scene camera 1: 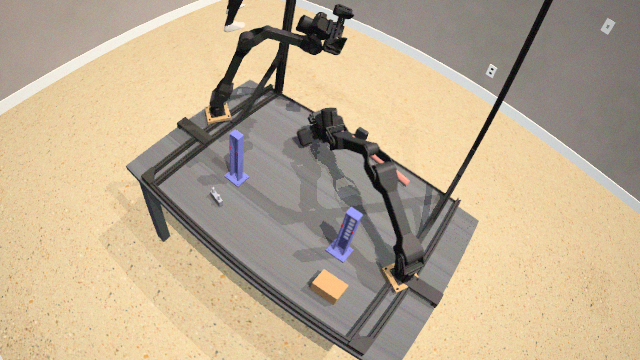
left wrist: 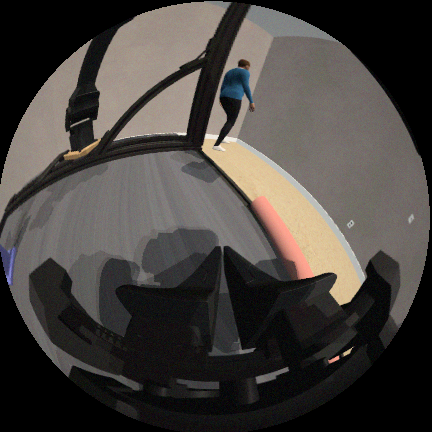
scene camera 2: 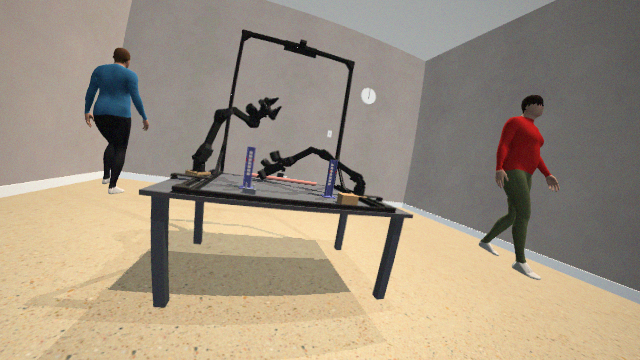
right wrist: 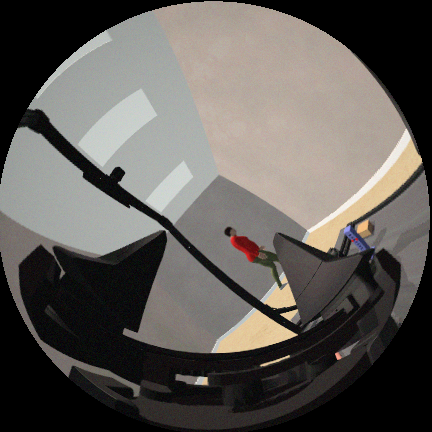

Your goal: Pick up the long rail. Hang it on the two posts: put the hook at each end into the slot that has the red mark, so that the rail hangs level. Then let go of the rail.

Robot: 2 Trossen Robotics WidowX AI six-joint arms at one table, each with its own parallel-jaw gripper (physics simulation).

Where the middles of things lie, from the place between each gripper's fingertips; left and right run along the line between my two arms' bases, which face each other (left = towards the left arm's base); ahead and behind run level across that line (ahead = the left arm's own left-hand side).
My right gripper is now 110 mm past the long salmon rail (left wrist: 293, 259), 110 mm to the right of it and 540 mm above it. Also, from my right hand: orange block (scene camera 1: 326, 285) 440 mm ahead, 440 mm to the left, 520 mm below.
Right now my left hand is 19 cm to the right of the long salmon rail, 8 cm past it and 1 cm above it. From my left hand the other things lie so: orange block 52 cm to the left, 47 cm ahead, 1 cm above.
